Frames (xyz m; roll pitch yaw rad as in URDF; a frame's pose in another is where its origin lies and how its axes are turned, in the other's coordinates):
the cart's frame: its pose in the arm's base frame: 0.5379 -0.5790 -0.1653 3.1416 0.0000 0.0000
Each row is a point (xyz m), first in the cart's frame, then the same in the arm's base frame.
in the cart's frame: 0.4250 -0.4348 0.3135
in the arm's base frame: 0.9629 -0.1442 -0.4788
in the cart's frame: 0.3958 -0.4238 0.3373
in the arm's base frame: 0.9337 -0.1552 -0.5026
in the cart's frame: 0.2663 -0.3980 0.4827
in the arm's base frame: 0.8042 -0.1810 -0.6480
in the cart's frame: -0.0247 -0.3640 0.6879
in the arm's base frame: 0.5132 -0.2150 -0.8532
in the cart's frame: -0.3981 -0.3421 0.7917
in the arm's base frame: 0.1398 -0.2369 -0.9570
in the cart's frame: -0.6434 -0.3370 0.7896
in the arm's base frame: -0.1055 -0.2420 -0.9549
